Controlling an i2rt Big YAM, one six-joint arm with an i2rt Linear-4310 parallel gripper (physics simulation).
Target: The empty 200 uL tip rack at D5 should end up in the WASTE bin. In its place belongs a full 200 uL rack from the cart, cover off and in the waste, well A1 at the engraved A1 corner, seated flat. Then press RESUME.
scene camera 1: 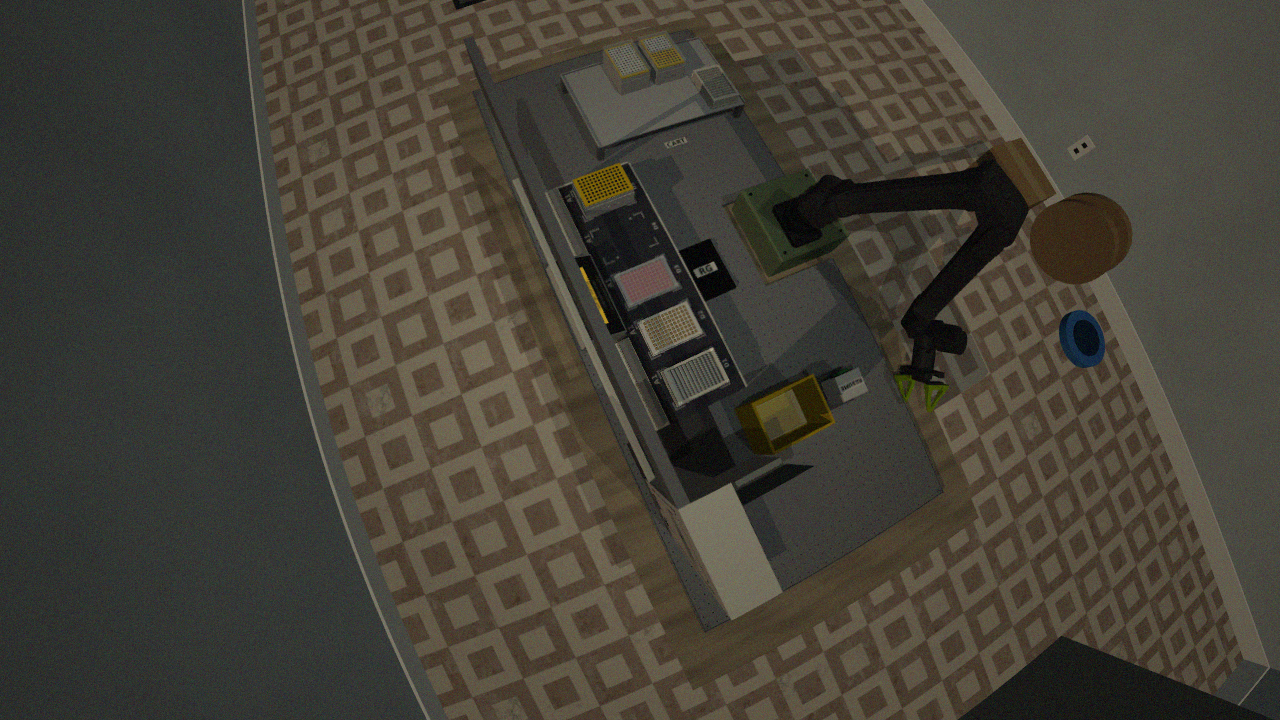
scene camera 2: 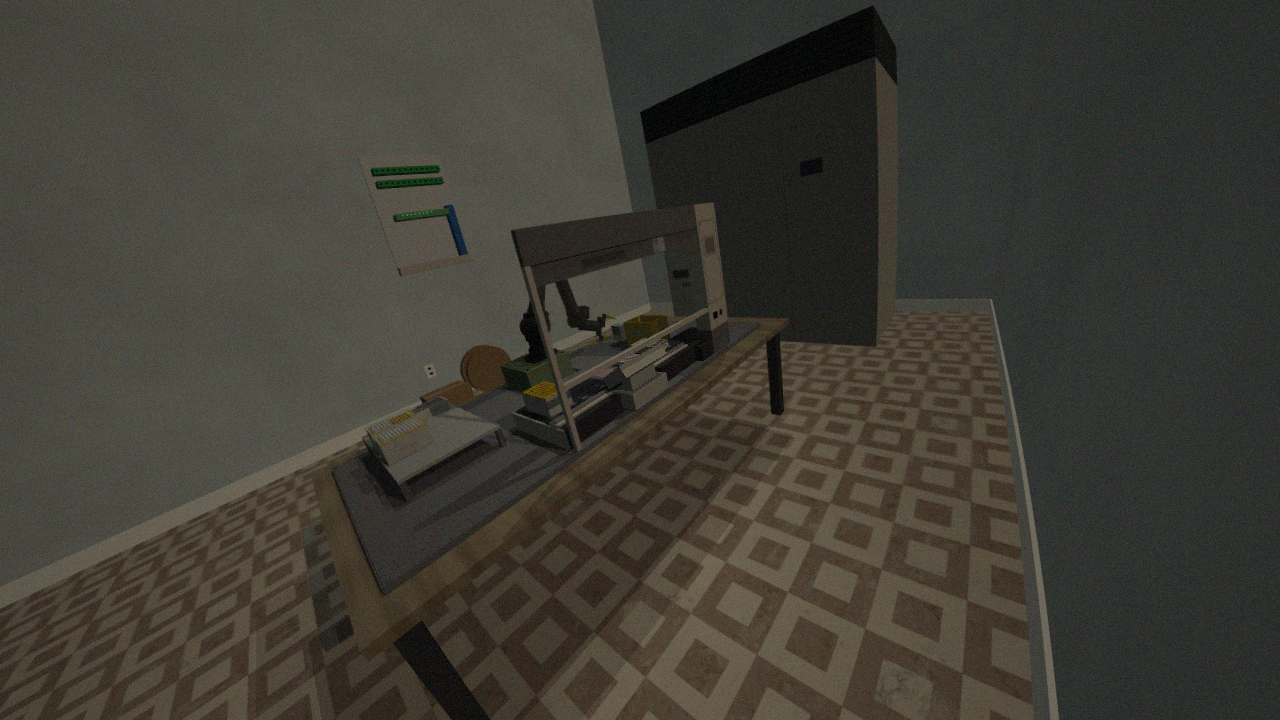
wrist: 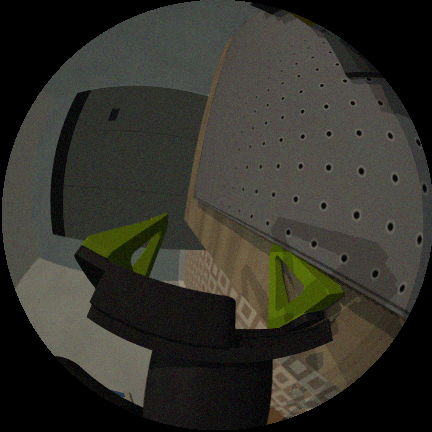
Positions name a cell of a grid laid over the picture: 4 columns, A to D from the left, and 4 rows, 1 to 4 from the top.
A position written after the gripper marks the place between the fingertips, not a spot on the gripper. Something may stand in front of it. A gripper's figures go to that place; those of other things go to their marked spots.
Scene:
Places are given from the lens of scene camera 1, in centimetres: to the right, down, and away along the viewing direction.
gripper (scene camera 1: C3): 71, 12, 106
tan rack (scene camera 1: C2): 6, -7, 101
cart tray (scene camera 1: B1): -8, -65, 113
The marked spots on the cart tray and the tan rack are 61 cm apart.

